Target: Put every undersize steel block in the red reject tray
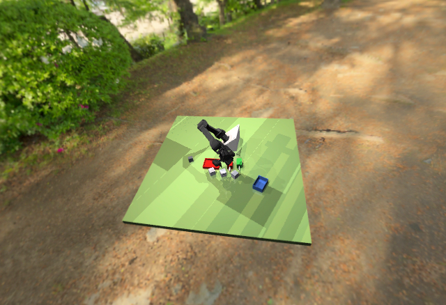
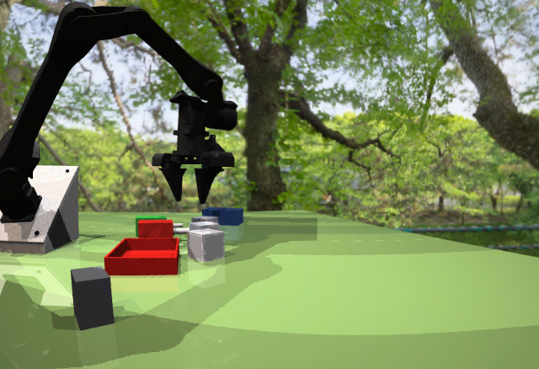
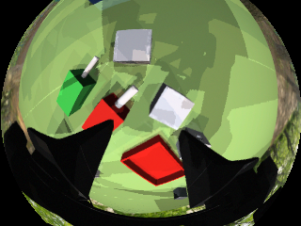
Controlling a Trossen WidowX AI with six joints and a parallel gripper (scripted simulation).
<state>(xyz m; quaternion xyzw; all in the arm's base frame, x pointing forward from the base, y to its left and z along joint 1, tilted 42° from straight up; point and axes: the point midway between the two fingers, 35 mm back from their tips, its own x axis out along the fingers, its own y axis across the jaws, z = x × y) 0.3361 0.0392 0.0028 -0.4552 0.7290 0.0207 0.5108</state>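
Right now the red reject tray is 130 mm to the right of my gripper tip, 80 mm below it and 80 mm behind it. Also, from my gripper tip: green GO gauge 110 mm to the left, 60 mm below, 60 mm behind; blue tray 290 mm to the left, 110 mm ahead, 70 mm below; red block 60 mm below, 50 mm behind, 30 mm to the left.
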